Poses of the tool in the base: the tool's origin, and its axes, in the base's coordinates. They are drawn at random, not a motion.
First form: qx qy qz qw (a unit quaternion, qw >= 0); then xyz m.
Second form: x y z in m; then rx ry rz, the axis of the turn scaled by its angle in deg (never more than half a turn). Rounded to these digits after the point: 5 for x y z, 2 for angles.
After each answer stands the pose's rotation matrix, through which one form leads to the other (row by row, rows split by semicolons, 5 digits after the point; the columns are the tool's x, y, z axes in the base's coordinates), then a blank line. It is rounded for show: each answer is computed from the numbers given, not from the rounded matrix.
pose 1, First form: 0.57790, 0.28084, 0.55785, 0.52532, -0.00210, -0.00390, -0.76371
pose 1, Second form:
-0.00210, -0.00390, -0.76371, 79.20, 38.49, 76.46
0.21986 -0.26151 0.93983; 0.91070 -0.29033 -0.29383; 0.34970 0.92050 0.17432

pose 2, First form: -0.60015, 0.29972, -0.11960, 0.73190, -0.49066, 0.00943, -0.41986
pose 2, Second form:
-0.49066, 0.00943, -0.41986, -75.66, 37.79, -15.08
0.79173 -0.18468 0.58229; -0.53483 0.25103 0.80681; -0.29518 -0.95020 0.09997

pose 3, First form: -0.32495, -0.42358, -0.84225, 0.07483, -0.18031, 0.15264, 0.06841
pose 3, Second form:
-0.18031, 0.15264, 0.06841, -55.86, -72.81, -144.78
-0.77762 0.40134 0.48399; 0.14923 -0.62996 0.76215; 0.61077 0.66489 0.42997

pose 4, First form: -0.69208, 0.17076, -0.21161, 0.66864, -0.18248, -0.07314, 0.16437
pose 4, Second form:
-0.18248, -0.07314, 0.16437, -89.42, 22.06, -27.34
0.85212 0.04662 0.52126; -0.51935 -0.04752 0.85324; 0.06455 -0.99778 -0.01628

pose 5, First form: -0.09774, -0.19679, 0.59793, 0.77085, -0.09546, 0.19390, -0.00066
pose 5, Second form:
-0.09546, 0.19390, -0.00066, -12.14, -24.45, 74.28
0.20751 -0.88335 -0.42027; 0.96029 0.26586 -0.08465; 0.18651 -0.38602 0.90344

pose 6, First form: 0.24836, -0.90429, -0.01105, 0.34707, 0.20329, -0.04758, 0.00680
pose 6, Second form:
0.20329, -0.04758, 0.00680, 36.91, -134.40, -1.64
-0.63572 -0.44151 -0.63319; -0.45685 0.87639 -0.15241; 0.62221 0.19238 -0.75884

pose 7, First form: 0.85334, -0.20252, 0.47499, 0.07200, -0.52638, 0.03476, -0.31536
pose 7, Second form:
-0.52638, 0.03476, -0.31536, 146.94, -34.87, 81.79
0.46674 -0.41403 0.78149; -0.27724 -0.90760 -0.31527; 0.83982 -0.06951 -0.53840

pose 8, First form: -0.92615, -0.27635, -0.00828, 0.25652, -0.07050, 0.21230, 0.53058
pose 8, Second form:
-0.07050, 0.21230, 0.53058, -143.99, -42.97, -1.29
0.84712 0.51613 -0.12644; 0.50764 -0.71565 0.47973; 0.15712 -0.47058 -0.86826

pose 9, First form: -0.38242, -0.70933, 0.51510, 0.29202, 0.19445, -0.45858, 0.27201
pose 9, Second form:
0.19445, -0.45858, 0.27201, -58.39, -108.31, 78.65
-0.53696 0.24169 -0.80825; 0.84336 0.17685 -0.50740; 0.02031 -0.95410 -0.29879

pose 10, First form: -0.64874, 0.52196, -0.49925, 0.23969, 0.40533, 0.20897, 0.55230
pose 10, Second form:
0.40533, 0.20897, 0.55230, -101.75, 81.86, -78.30
-0.04338 -0.43790 0.89798; -0.91656 -0.34022 -0.21018; 0.39755 -0.83216 -0.38660

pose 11, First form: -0.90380, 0.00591, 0.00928, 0.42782, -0.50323, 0.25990, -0.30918
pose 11, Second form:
-0.50323, 0.25990, -0.30918, -129.33, 0.85, 1.33
0.99976 -0.01862 -0.01172; -0.00274 -0.63387 0.77343; -0.02183 -0.77321 -0.63377

